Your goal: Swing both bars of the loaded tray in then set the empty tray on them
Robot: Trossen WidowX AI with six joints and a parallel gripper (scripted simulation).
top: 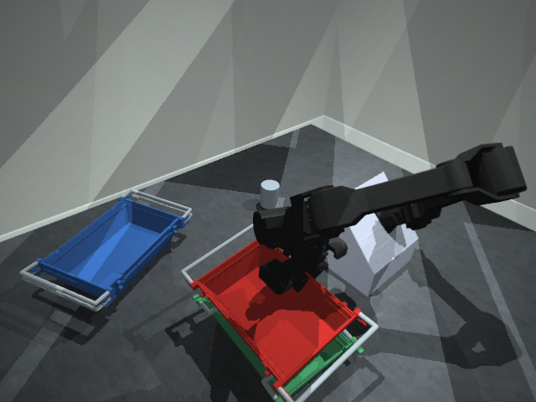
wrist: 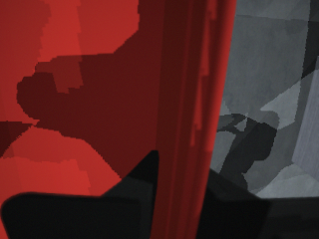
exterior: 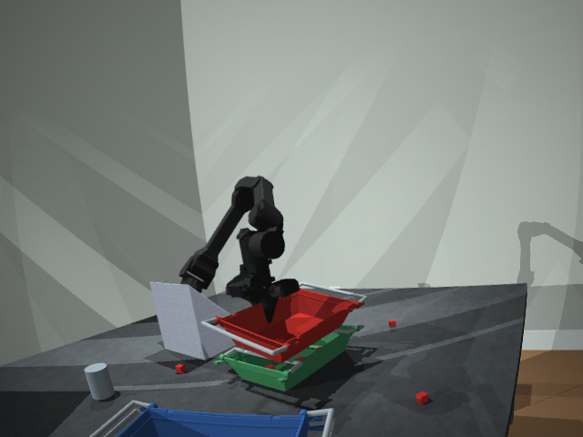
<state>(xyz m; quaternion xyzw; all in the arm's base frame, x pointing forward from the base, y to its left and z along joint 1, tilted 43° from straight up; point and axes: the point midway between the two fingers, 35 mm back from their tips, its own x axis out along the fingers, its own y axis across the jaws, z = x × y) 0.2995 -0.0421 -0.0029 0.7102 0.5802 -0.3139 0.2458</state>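
Now: the red tray 8 cm ahead of my gripper tip, 2 cm above it and 1 cm to the right of it.
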